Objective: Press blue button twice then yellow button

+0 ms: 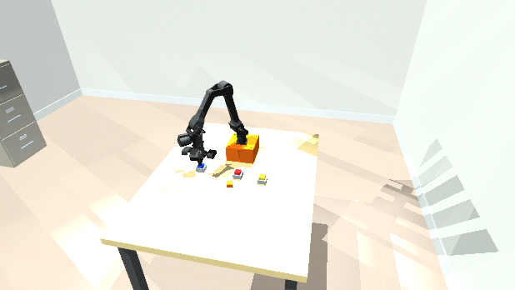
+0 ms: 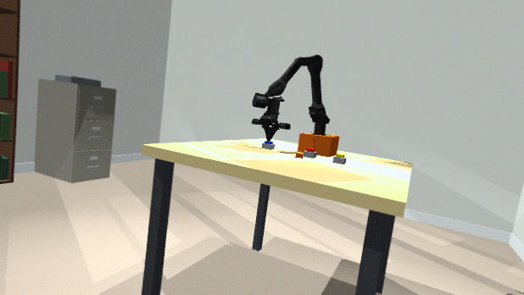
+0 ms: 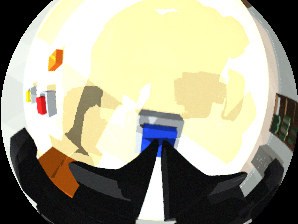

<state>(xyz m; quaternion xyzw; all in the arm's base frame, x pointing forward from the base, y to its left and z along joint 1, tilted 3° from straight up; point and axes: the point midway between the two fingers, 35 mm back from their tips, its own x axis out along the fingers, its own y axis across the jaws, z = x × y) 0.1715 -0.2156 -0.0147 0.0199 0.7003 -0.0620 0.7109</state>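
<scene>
Right now the blue button is 1 cm below my gripper tip. The rest, counted from my gripper tip: red button (4 cm ahead, 22 cm to the left); then small orange block (12 cm ahead, 19 cm to the left, 3 cm below); then yellow button (7 cm ahead, 36 cm to the left).
</scene>
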